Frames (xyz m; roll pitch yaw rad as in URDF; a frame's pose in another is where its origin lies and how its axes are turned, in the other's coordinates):
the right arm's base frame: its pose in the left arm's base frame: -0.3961 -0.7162 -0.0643 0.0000 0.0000 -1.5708
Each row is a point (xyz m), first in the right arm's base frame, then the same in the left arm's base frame.
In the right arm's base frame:
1: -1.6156 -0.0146 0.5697
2: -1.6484 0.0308 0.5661
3: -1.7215 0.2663 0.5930
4: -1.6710 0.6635 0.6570
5: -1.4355 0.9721 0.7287
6: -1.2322 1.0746 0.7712
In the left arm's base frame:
1: -0.4107 0.8994 0.5054
2: -0.3653 0.9322 0.5018
3: -0.1298 1.0053 0.5287
4: 0.2674 0.9548 0.5927
5: 0.5760 0.7193 0.6644
6: 0.6785 0.5160 0.7069

